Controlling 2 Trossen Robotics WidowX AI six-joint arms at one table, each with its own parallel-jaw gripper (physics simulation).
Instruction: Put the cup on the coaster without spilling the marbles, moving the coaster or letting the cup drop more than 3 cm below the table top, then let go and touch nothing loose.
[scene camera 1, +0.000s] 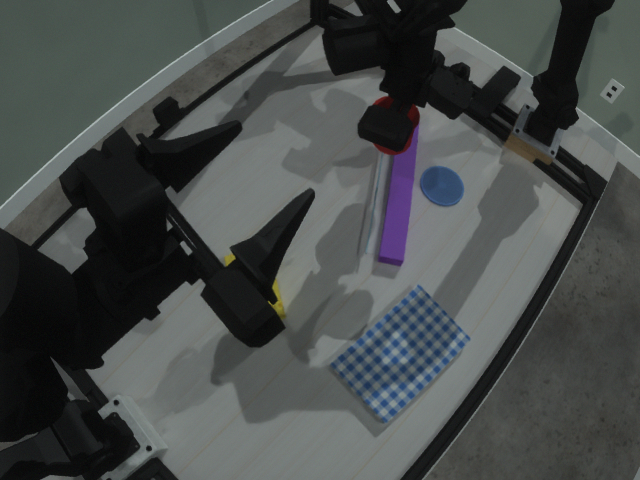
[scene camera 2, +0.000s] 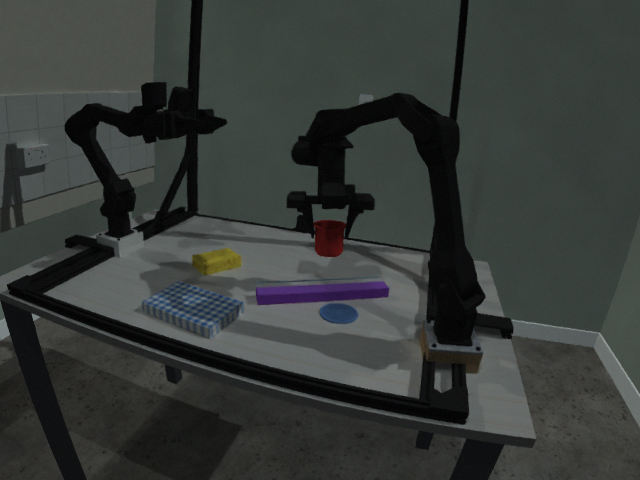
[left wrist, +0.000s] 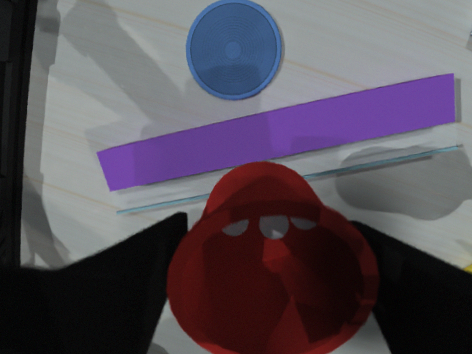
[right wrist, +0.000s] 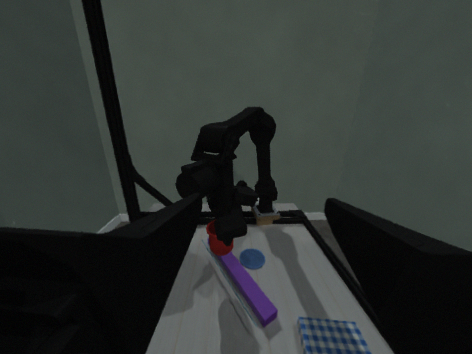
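Note:
The red cup is upright in the air, above the table behind the purple bar in scene camera 2. My left gripper is shut on it, one finger on each side. Several pale marbles show inside, one marble in the middle; the cup's inside is partly dark. The blue round coaster lies flat on the table, across the bar from the cup. My right gripper is open and empty, high above the table.
The long purple bar lies between cup and coaster. A thin clear pane with a teal edge stands alongside it. A yellow sponge and a blue checkered cloth block lie farther off.

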